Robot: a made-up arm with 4 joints.
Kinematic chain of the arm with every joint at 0, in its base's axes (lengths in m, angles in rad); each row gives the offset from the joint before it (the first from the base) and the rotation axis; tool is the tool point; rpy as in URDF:
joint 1: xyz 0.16 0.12 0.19 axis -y
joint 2: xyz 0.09 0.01 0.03 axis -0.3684 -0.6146 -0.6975
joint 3: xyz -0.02 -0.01 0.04 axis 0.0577 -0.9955 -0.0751
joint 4: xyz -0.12 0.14 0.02 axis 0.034 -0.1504 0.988
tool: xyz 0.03 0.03 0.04 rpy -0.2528 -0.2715 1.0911
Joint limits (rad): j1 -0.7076..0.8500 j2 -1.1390..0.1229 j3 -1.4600..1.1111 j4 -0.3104..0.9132
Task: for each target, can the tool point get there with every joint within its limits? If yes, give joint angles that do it. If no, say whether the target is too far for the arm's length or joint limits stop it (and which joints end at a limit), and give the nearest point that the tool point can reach.
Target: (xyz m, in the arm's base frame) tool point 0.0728 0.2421 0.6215
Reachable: no: too far | nearest point 0.1020 0.2056 0.4771 | short by 0.152 m
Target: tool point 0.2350 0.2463 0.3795
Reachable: yes | joints -0.2143 -0.3986 -0.7056 -0.1528
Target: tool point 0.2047 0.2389 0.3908
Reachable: yes | joints -0.4804 -0.3941 -0.0990 0.8038
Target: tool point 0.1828 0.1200 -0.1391
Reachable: no: joint limits stop it (at a limit: joint 1, joint 3, joint 4) | nearest point 0.1061 0.2968 0.1613 | short by 0.357 m
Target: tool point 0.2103 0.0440 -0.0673
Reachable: no: joint limits stop it (at a limit: joint 1, joint 3, joint 4) | nearest point 0.0916 0.2888 0.1624 | short by 0.356 m
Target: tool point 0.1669 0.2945 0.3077
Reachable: yes | joints -0.3700 -0.0100 0.2204 0.1883
